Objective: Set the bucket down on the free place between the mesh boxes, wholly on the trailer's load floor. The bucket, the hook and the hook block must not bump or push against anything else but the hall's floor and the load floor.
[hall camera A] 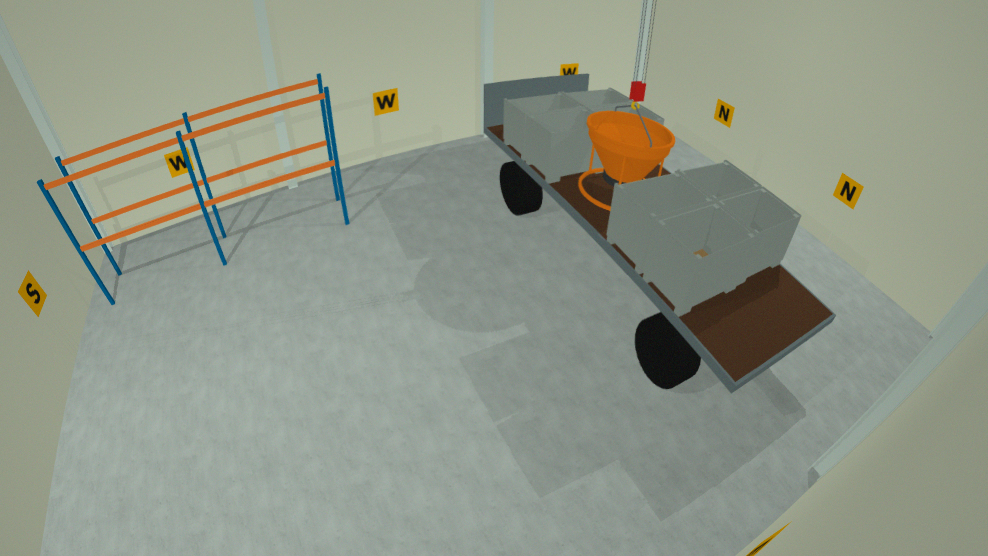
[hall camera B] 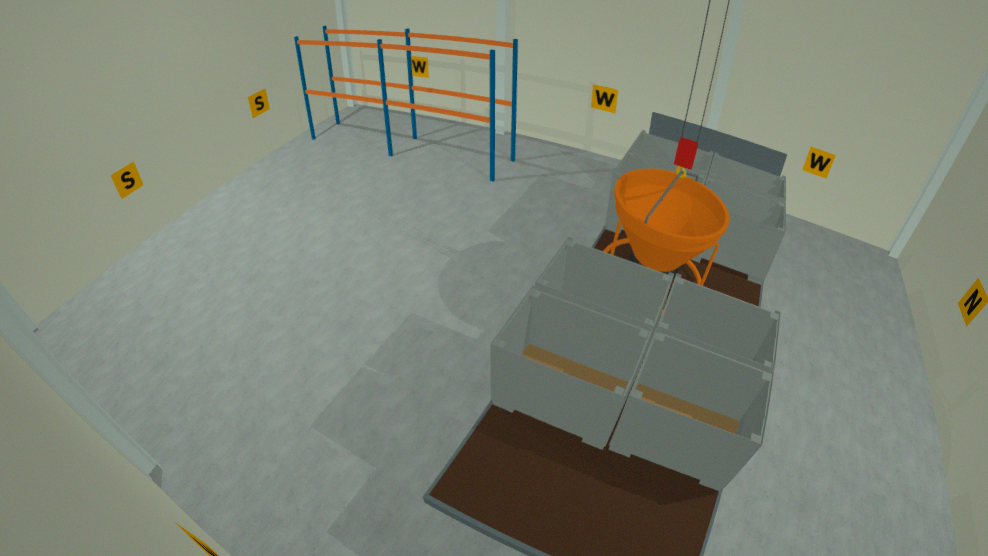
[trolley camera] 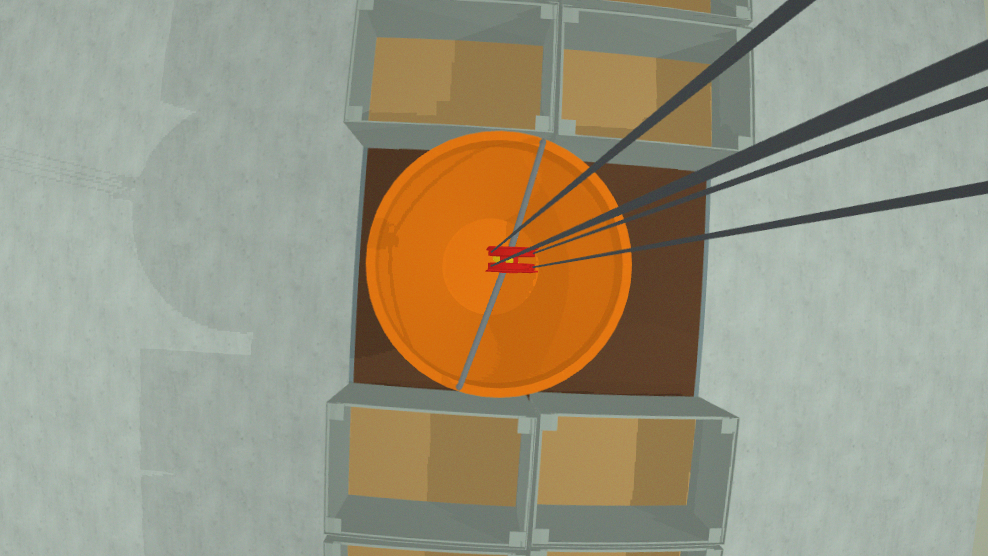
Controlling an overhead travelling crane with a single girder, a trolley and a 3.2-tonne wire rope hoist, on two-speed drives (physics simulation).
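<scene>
The orange bucket [hall camera A: 625,148] [hall camera B: 663,228] [trolley camera: 428,290] hangs upright from the hook [hall camera A: 635,105] [hall camera B: 681,172], under the red hook block [hall camera A: 637,91] [hall camera B: 686,152] [trolley camera: 511,269]. Its foot ring is low over the brown load floor [hall camera A: 773,325] [hall camera B: 573,470] [trolley camera: 666,297], between the near mesh boxes [hall camera A: 663,255] [hall camera B: 559,387] [trolley camera: 535,477] and far mesh boxes [hall camera A: 538,134] [hall camera B: 749,242] [trolley camera: 556,69]. In the trolley view the bucket is left of the gap's middle, and its rim overlaps both box rows' facing walls in the picture. The ring's contact with the floor is not clear.
A blue and orange rack [hall camera A: 200,186] [hall camera B: 384,96] stands by the W wall. The trailer's grey headboard [hall camera A: 504,103] [hall camera B: 718,141] stands behind the far boxes. The trailer's side edge [hall camera A: 642,280] [trolley camera: 357,276] runs close to the left of the bucket in the trolley view.
</scene>
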